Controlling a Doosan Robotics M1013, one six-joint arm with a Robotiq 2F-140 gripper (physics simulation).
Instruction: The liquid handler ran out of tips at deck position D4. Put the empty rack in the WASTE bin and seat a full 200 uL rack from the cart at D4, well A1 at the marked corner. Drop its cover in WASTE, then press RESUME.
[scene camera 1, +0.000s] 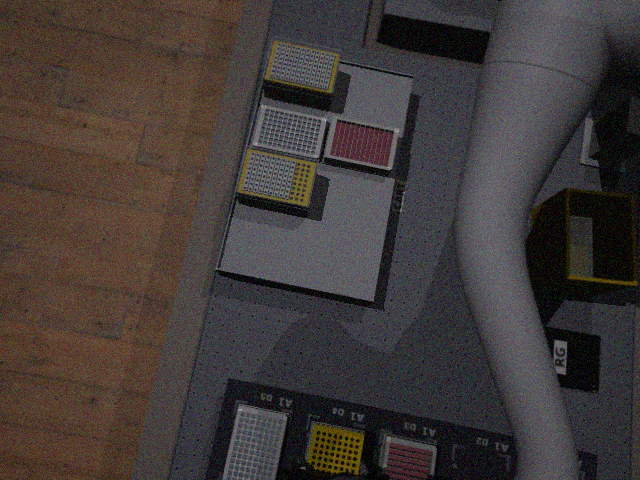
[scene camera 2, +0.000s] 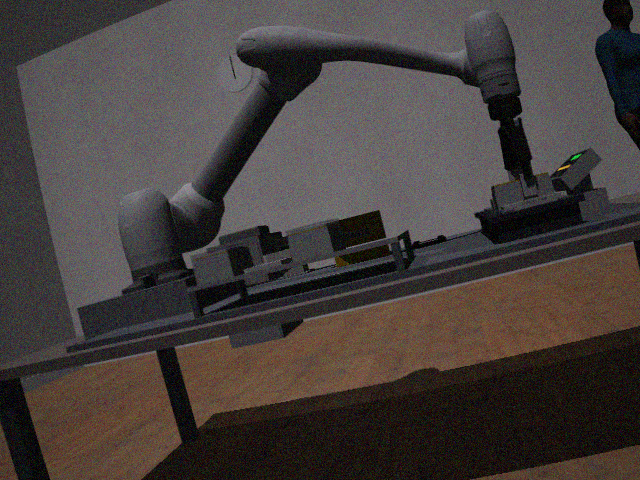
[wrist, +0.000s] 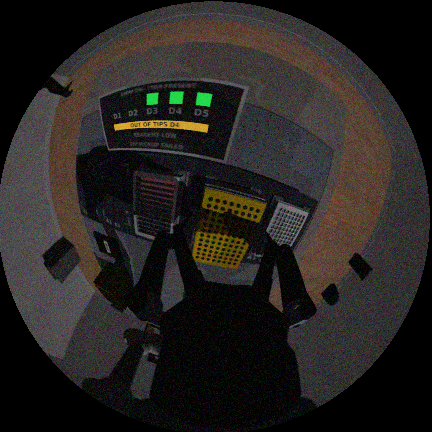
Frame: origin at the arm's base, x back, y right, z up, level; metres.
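Seen in the pictures: gripper, fingertip midpoint: (scene camera 1: 329, 468) (scene camera 2: 525, 197) (wrist: 224, 220); arm's base at its link origin: (scene camera 2: 162, 283).
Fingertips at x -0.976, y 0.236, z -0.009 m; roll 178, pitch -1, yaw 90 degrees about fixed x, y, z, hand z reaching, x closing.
Observation:
Pixels of each thing's top centre, then the offset from my fingertips to it. "spot": a spot on its surface instead.
- empty yellow rack at its top centre: (wrist: 224, 236) (scene camera 1: 332, 470) (scene camera 2: 518, 179) dx +0.004, dy -0.001, dz +0.043 m
- cart at its top centre: (scene camera 1: 319, 167) (scene camera 2: 304, 257) dx +0.516, dy +0.052, dz -0.008 m
- yellow-edged rack at its top centre: (scene camera 1: 302, 63) (scene camera 2: 219, 248) dx +0.685, dy +0.099, dz +0.057 m
- yellow WASTE bin at its top centre: (scene camera 1: 600, 235) (scene camera 2: 353, 216) (wrist: 108, 297) dx +0.410, dy -0.432, dz +0.061 m
- screen at a spot on its surface: (wrist: 170, 137) spot: dx -0.121, dy -0.083, dz +0.036 m
- red-filled labware at its top centre: (wrist: 151, 209) dx -0.010, dy -0.123, dz +0.014 m
- red-filled plate at its top centre: (scene camera 1: 362, 142) (scene camera 2: 287, 249) dx +0.561, dy -0.022, dz +0.018 m
- black RG block at its top centre: (scene camera 1: 561, 357) (scene camera 2: 428, 239) (wrist: 105, 247) dx +0.208, dy -0.418, dz -0.060 m
The empty yellow rack (scene camera 1: 336, 446) (wrist: 220, 248) sits at D4 with dark open holes; a shadow crosses its middle in the wrist view. My gripper (wrist: 224, 220) (scene camera 2: 528, 180) is down over it, fingers on its two opposite sides, shut on it. On the cart (scene camera 1: 310, 258), one yellow-edged rack (scene camera 1: 302, 67) looks full; another yellow rack (scene camera 1: 276, 176) has several columns of open holes at its right side. Their volume labels cannot be read. The yellow WASTE bin (scene camera 1: 547, 245) (scene camera 2: 361, 227) (wrist: 115, 287) stands beyond the arm. The screen (wrist: 170, 137) shows "OUT OF TIPS D4". The RESUME button cannot be made out.
A red-filled labware (scene camera 1: 409, 457) (wrist: 156, 200) stands at D3 and a white plate (scene camera 1: 255, 441) (wrist: 287, 224) at D5, either side of D4. The cart also holds a white plate (scene camera 1: 290, 131) and a red-filled plate (scene camera 1: 362, 144). A black "RG" block (scene camera 1: 581, 359) lies near the bin.

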